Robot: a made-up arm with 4 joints. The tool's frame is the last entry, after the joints. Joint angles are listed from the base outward.
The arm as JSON. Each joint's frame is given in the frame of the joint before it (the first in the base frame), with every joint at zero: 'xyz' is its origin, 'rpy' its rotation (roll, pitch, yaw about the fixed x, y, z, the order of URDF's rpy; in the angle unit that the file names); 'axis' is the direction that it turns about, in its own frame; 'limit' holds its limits. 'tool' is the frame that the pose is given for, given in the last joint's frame.
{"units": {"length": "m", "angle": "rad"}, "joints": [
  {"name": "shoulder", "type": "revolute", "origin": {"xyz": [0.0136, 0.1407, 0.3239], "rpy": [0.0, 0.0, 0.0]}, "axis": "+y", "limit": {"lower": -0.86, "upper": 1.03}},
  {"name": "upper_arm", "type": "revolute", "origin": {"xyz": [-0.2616, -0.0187, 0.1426], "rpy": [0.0, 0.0, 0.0]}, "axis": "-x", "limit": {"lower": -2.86, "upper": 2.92}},
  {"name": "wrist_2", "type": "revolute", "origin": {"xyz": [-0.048, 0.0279, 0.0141], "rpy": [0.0, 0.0, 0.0]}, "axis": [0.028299, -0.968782, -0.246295], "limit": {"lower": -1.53, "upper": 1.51}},
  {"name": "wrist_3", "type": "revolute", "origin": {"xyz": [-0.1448, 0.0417, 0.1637], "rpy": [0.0, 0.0, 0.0]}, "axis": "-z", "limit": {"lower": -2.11, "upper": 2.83}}
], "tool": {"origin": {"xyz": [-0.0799, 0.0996, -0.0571], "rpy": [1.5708, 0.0, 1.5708]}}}
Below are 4 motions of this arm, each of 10 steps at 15 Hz.
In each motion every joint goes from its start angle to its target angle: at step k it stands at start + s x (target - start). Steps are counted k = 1, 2, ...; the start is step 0. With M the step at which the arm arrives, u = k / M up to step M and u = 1 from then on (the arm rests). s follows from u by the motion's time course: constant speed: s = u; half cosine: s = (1 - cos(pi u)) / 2; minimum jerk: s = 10 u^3 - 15 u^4 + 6 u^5.
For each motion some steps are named. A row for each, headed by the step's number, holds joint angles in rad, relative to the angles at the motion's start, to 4 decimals.
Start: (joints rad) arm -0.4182 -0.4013 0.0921 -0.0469
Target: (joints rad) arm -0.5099 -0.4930 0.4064 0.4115
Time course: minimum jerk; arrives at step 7
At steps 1, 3, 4, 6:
1: -0.0021 -0.0021 0.0073 0.0107
3: -0.0337 -0.0337 0.1156 0.1686
4: -0.0580 -0.0580 0.1987 0.2898
6: -0.0896 -0.0896 0.3070 0.4477

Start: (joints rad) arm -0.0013 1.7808 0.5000 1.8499
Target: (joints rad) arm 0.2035 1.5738 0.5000 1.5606
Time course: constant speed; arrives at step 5
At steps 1, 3, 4, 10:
1: 0.0410 -0.0414 0.0000 -0.0579
3: 0.1229 -0.1242 0.0000 -0.1736
4: 0.1638 -0.1656 0.0000 -0.2314
10: 0.2048 -0.2070 0.0000 -0.2893

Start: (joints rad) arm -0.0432 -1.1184 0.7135 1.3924
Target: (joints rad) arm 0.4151 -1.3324 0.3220 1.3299
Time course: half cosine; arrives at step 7
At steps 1, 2, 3, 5, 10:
1: 0.0227 -0.0106 -0.0194 -0.0031
2: 0.0863 -0.0403 -0.0737 -0.0118
3: 0.1782 -0.0832 -0.1522 -0.0243
5: 0.3720 -0.1737 -0.3178 -0.0507
10: 0.4583 -0.2140 -0.3915 -0.0625

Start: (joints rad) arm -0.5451 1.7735 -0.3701 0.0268
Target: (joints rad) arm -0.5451 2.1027 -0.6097 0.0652
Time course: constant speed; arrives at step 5
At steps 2, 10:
2: 0.0000 0.1317 -0.0958 0.0154
10: 0.0000 0.3292 -0.2396 0.0384

